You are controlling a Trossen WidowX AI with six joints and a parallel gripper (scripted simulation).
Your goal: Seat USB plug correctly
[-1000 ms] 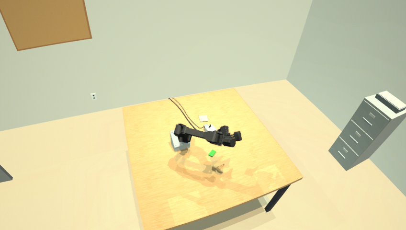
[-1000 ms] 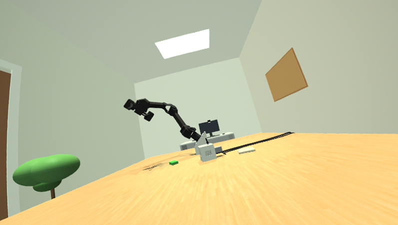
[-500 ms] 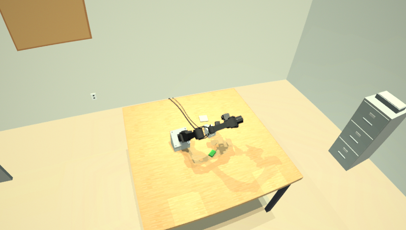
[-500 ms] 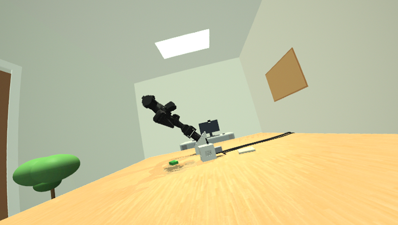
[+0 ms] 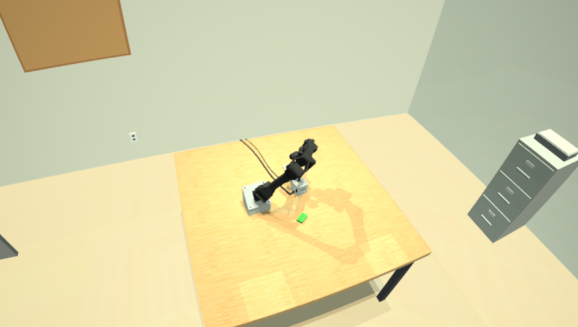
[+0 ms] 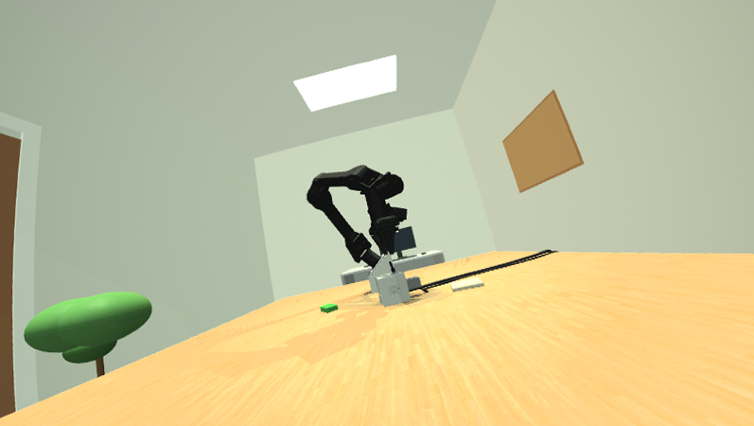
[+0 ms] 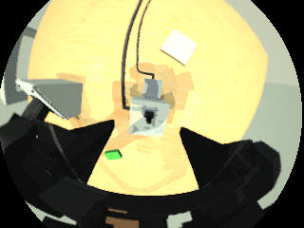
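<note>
The dark USB plug lies 40 mm below my gripper tip. Also, from my gripper tip: flat white pad: 190 mm to the left, 130 mm below, 40 mm ahead; then green block: 220 mm to the right, 130 mm below, 80 mm behind.
</note>
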